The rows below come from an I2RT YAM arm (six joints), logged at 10 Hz.
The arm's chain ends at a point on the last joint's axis. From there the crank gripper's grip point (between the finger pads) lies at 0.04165 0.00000 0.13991 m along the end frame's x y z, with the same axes.
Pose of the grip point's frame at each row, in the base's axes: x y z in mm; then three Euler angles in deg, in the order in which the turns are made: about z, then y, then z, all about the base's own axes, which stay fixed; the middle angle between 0 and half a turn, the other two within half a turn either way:
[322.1 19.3 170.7 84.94 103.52 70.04]
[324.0 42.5 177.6 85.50 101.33 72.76]
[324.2 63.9 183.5 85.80 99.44 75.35]
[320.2 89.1 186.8 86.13 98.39 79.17]
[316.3 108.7 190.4 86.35 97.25 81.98]
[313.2 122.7 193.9 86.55 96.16 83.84]
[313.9 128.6 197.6 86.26 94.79 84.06]
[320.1 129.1 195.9 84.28 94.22 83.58]
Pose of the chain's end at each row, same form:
[315.0 -121.9 207.0 84.94 103.52 70.04]
[323.2 -100.2 208.3 85.50 101.33 72.76]
[329.6 -79.6 209.5 85.80 99.44 75.35]
[335.1 -54.3 210.0 86.13 98.39 79.17]
[338.1 -34.2 210.7 86.35 97.25 81.98]
[339.6 -19.8 211.4 86.55 96.16 83.84]
[340.8 -14.1 212.0 86.26 94.79 84.06]
[345.7 -13.9 210.3 84.28 94.22 83.58]

